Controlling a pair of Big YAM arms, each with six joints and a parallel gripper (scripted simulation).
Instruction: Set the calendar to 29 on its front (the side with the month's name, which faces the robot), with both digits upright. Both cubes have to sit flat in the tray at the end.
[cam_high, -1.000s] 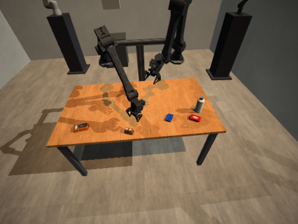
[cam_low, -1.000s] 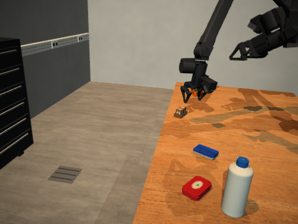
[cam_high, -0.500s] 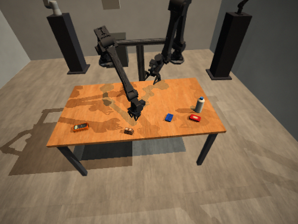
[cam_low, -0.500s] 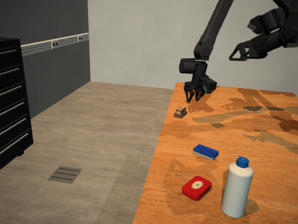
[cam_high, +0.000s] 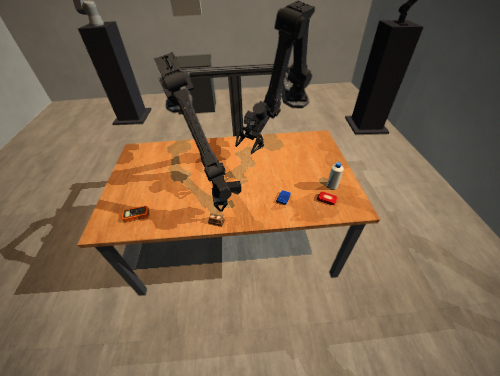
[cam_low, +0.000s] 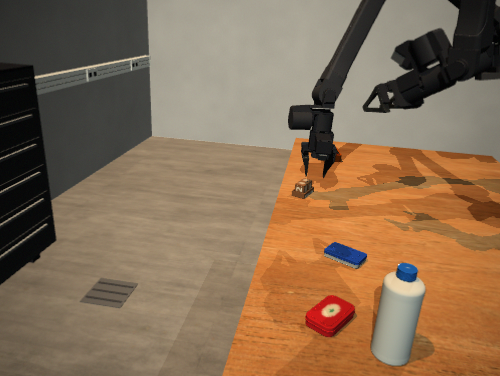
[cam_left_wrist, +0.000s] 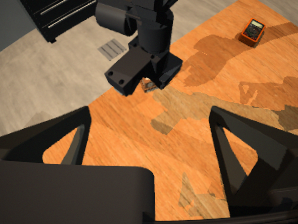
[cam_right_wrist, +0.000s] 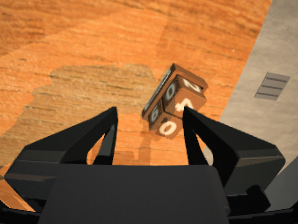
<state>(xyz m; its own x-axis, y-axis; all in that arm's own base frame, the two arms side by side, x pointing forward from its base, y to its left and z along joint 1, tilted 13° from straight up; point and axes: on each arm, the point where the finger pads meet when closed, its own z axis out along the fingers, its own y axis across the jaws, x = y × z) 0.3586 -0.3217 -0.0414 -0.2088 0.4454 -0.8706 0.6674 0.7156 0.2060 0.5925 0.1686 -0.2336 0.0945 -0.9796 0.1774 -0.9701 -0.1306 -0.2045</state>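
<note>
The cube is 40 mm ahead of my right hand, 10 mm to the right of it and 60 mm below it. Also, from my right hand: brown calendar tray 30 mm ahead, 30 mm to the right, 70 mm below; red tin 80 mm behind, 580 mm to the left, 60 mm below; blue block 120 mm behind, 340 mm to the left, 70 mm below.
</note>
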